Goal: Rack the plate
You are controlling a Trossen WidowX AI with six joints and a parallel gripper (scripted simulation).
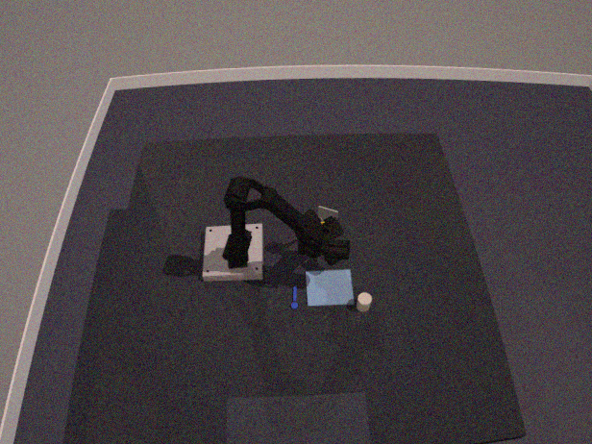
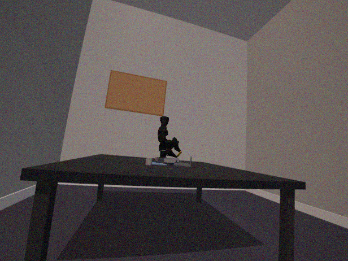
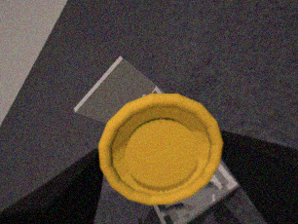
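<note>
Right now the grey dish rack is 1 cm behind my gripper tip, 4 cm to the left of it and 6 cm below it. The rest, counted from my gripper tip: yellow plate 1 cm to the right; light blue mat 17 cm to the right, 8 cm below; blue spoon 12 cm behind, 21 cm to the right, 8 cm below.
</note>
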